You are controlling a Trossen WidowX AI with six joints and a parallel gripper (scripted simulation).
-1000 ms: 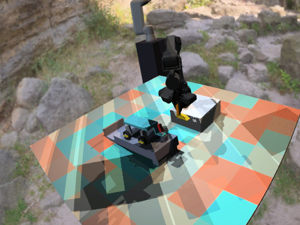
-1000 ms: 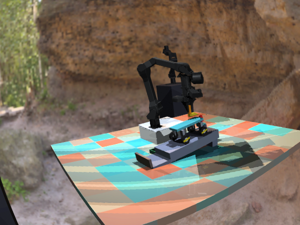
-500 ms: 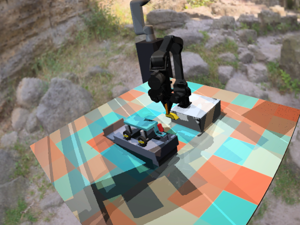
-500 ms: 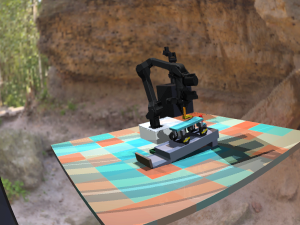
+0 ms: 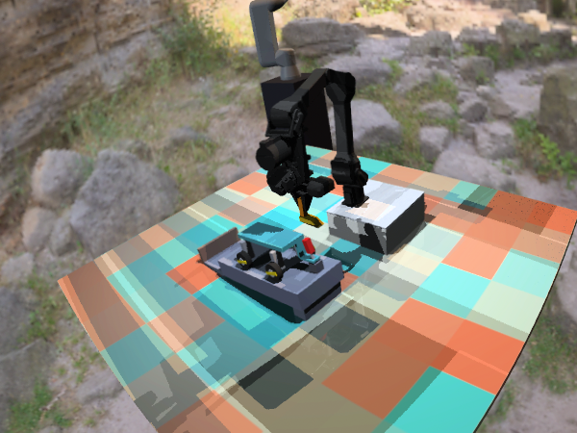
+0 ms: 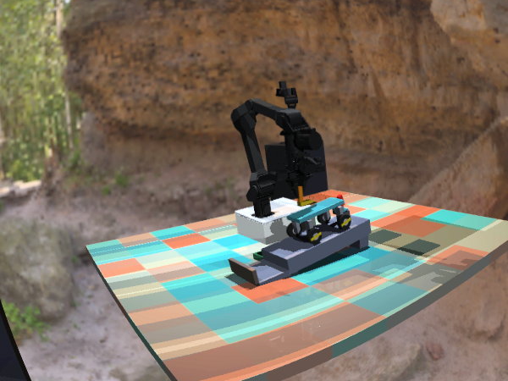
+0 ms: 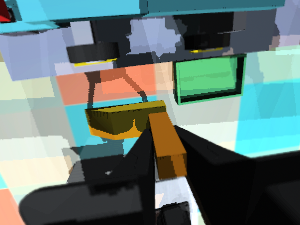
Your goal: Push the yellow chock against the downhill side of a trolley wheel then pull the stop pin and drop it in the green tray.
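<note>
Right now the red-headed stop pin is 10 cm to the left of my gripper tip, 10 cm ahead of it and 4 cm below it. Also, from my gripper tip: trolley: 11 cm ahead, 6 cm below, 2 cm to the right; yellow chock: 2 cm to the left, 1 cm below; ramp: 12 cm below, 11 cm ahead, 2 cm to the right.
</note>
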